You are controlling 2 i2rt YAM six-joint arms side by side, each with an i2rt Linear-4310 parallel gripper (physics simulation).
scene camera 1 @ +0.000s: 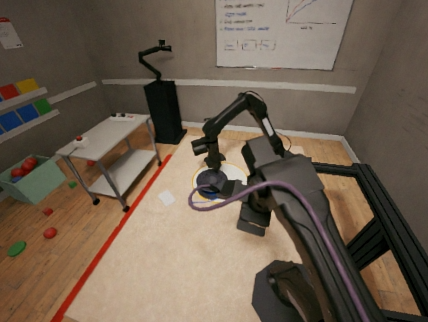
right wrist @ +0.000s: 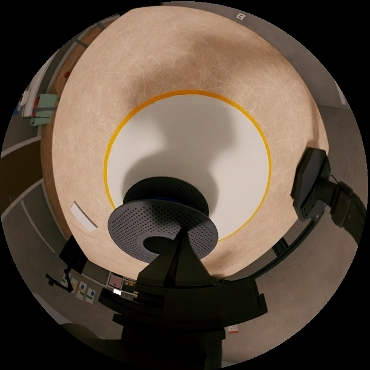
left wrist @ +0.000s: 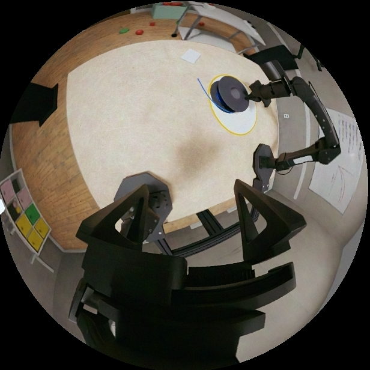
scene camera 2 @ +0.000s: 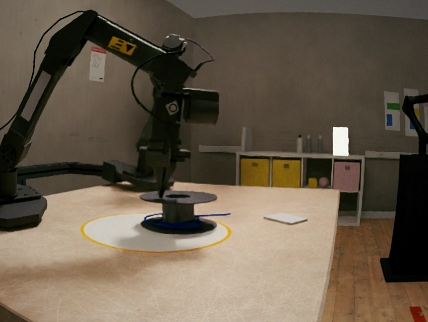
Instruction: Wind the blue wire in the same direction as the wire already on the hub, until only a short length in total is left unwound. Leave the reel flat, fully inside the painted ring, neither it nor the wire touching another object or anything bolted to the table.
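Frame: origin at the left arm's base, x ahead, y left, z up, level; centimetres.
Seen in the pictures: left gripper, fingertip midpoint: (scene camera 1: 248,209); right gripper, fingertip midpoint: (scene camera 1: 216,172) (scene camera 2: 160,197); left arm's base, link origin: (scene camera 1: 288,296) (scene camera 2: 143,173); right arm's base, link origin: (scene camera 2: 5,198).
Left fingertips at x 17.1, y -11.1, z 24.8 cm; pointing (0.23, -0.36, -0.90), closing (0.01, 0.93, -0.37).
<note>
Pixels of each thing's top centre, then the offset from my left fingertips to it. "spot": a spot on its surface instead.
- dark reel, top centre: (scene camera 2: 177,196) (scene camera 1: 211,179) dy -31.1, dx +22.2, dz -23.8 cm
- yellow painted ring, surface spot: (scene camera 2: 155,252) spot: dy -51.1, dx +29.2, dz -30.3 cm
- blue wire, surface spot: (scene camera 2: 215,215) spot: dy -19.2, dx +25.7, dz -30.0 cm
- white card, top centre: (scene camera 2: 285,217) (scene camera 1: 166,197) dy -16.9, dx +42.9, dz -29.7 cm
The dark reel (scene camera 1: 210,177) (scene camera 2: 177,212) (left wrist: 234,95) (right wrist: 162,220) stands flat on the white disc, close to one side of the yellow painted ring (scene camera 2: 155,252) (right wrist: 190,92). The blue wire (scene camera 2: 215,215) (left wrist: 205,91) lies low around the hub, and its loose end sticks out past the ring. My right gripper (scene camera 2: 161,195) (left wrist: 244,97) (right wrist: 184,231) is shut, with nothing visible between its fingers. Its tips point down at the reel's top flange, off-centre, and appear to touch it. My left gripper (left wrist: 189,185) is open and empty, well away from the reel. The right arm hides it in scene camera 2.
A white card (scene camera 1: 166,198) (scene camera 2: 285,218) (left wrist: 190,56) (right wrist: 83,216) lies on the table, apart from the wire's end. The right arm's base (scene camera 2: 22,207) is bolted to the table. A grey cart (scene camera 1: 107,135) stands beyond the table at the left in scene camera 1.
</note>
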